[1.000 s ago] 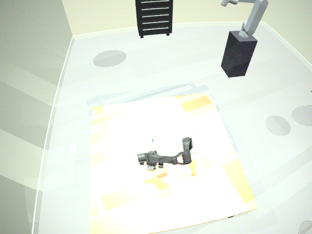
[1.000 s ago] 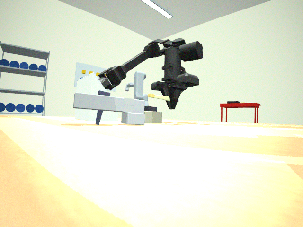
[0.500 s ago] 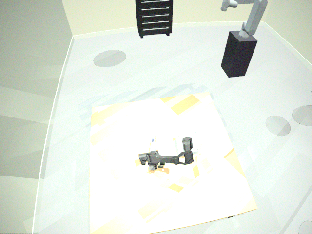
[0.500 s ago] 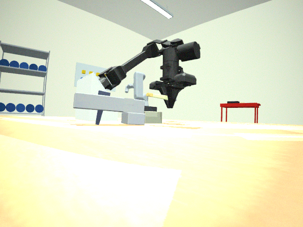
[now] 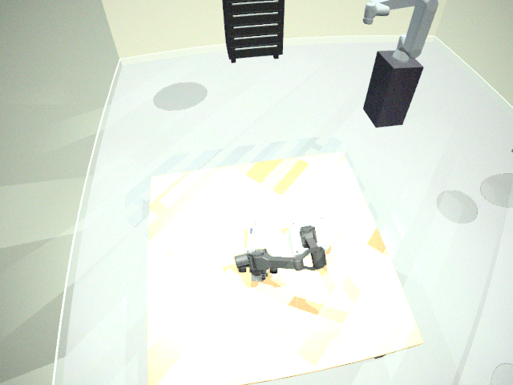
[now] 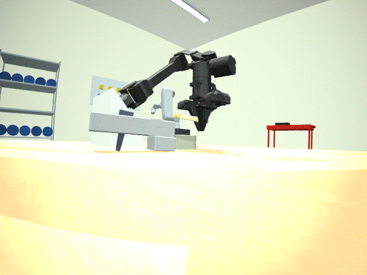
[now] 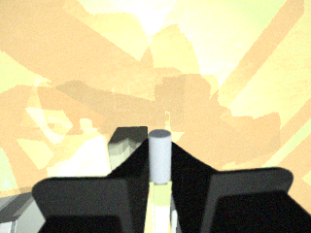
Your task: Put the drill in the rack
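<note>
Right now the drill is 1 cm behind my gripper tip, 4 cm to the right of it and 4 cm above it. Also, from my gripper tip: pale grey fixture: 21 cm to the right, 1 cm below; grey-beige rack: 4 cm behind, 3 cm to the right, 3 cm below; dark blue key: 1 cm behind, 24 cm to the right.
</note>
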